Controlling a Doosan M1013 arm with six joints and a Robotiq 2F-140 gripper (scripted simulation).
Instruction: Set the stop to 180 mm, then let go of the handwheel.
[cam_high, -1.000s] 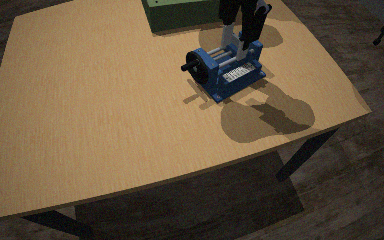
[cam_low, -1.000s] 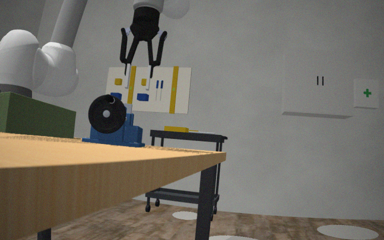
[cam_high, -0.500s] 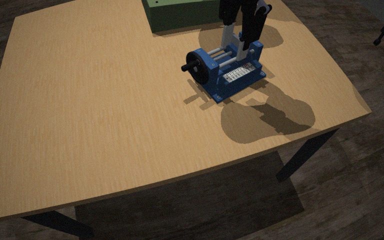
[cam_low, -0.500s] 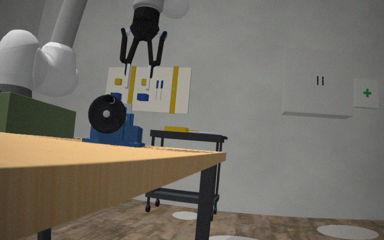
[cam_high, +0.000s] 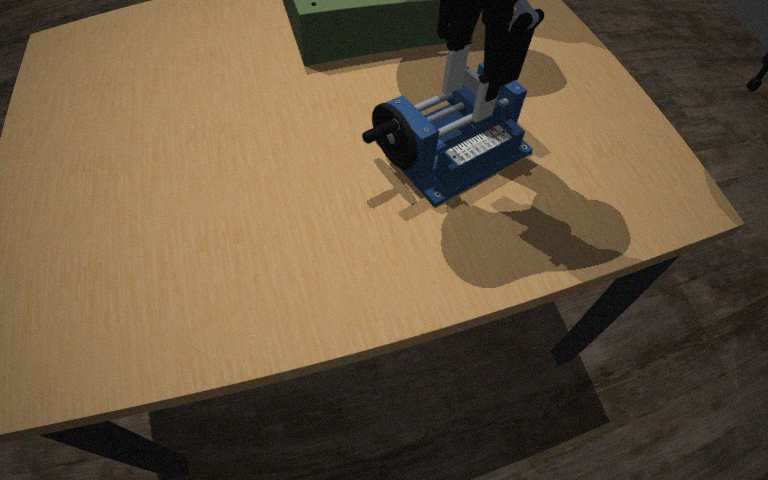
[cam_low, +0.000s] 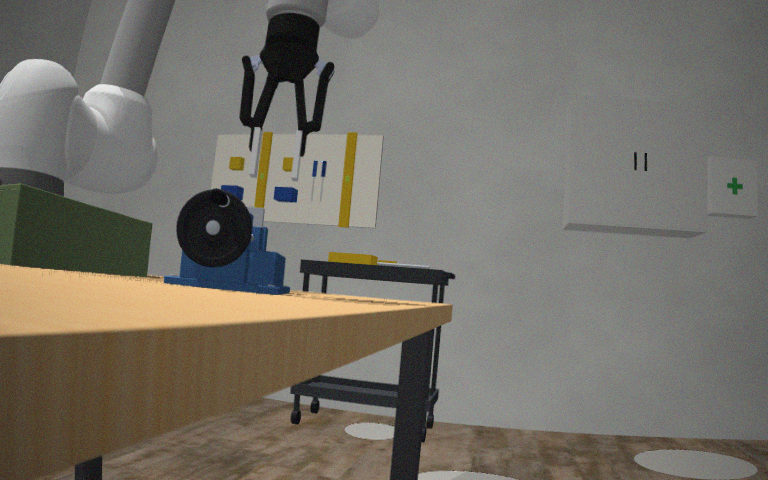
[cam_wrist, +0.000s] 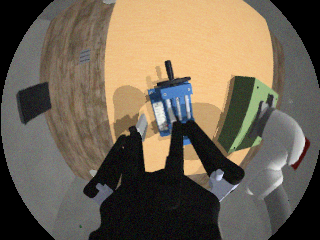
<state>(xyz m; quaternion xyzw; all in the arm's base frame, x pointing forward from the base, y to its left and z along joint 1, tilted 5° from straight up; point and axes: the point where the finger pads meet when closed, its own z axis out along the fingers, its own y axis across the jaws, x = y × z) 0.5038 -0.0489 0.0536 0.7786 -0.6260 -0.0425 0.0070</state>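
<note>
Now: the handwheel 90 mm to the right of my hand, 90 mm below it and 40 mm behind it. Round my hand: stop plate 100 mm below, 70 mm to the left, 70 mm behind.
</note>
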